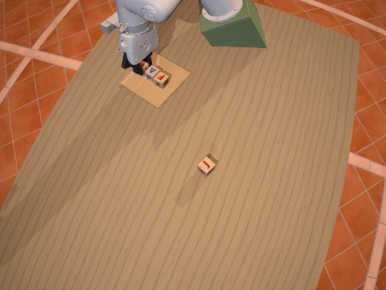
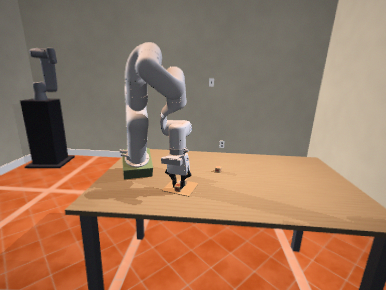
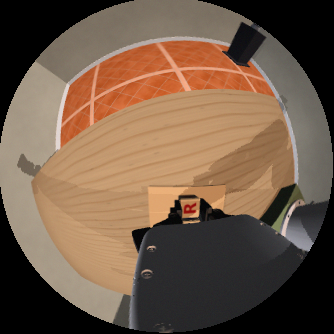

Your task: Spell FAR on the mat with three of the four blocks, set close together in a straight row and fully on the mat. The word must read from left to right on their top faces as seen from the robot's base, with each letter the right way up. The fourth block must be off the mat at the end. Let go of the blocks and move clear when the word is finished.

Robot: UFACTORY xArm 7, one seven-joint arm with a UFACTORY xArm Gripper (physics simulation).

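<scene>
My gripper (image 1: 144,67) (image 2: 179,185) (image 3: 187,207) is shut on the R block (image 1: 144,64) (image 2: 178,187) (image 3: 190,208), low over the mat (image 1: 158,99) (image 2: 190,191) (image 3: 159,195) near its edge. The fingers partly hide this block, and its exact height is hard to tell. The A block (image 1: 152,71) is in the middle of the row, close to the R block, with the F block (image 1: 161,78) at its other side on the mat. The fourth block (image 1: 206,165) (image 2: 217,169), with a curved red letter on top, stands on the table well off the mat.
The green robot base (image 1: 232,34) (image 2: 138,171) (image 3: 280,207) stands at the table edge near the mat. The wooden table (image 1: 270,175) (image 2: 280,190) (image 3: 165,130) carries the mat and blocks. A black pedestal (image 2: 47,132) (image 3: 245,44) stands on the floor away from the table.
</scene>
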